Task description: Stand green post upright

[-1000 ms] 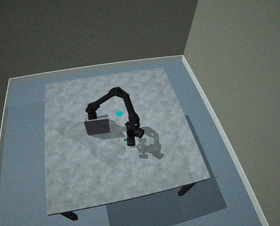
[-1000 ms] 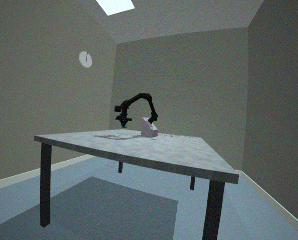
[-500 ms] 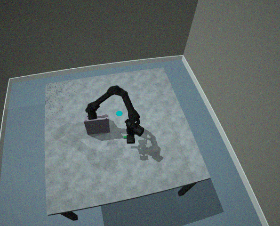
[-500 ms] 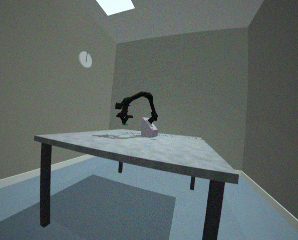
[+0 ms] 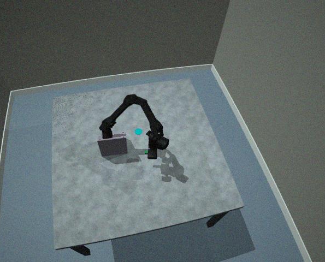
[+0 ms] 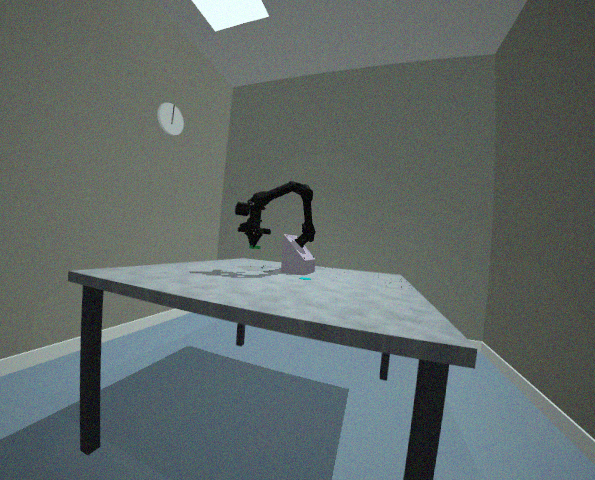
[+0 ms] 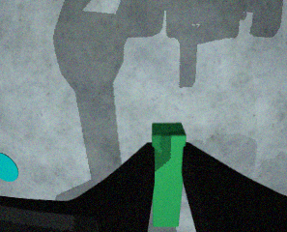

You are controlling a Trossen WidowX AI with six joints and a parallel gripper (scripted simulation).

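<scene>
My gripper tip is 30 mm past the cyan circle, 290 mm to the right of it and 140 mm above it. From my gripper tip the other things lie so: green post: 20 mm behind, 10 mm to the left.
</scene>
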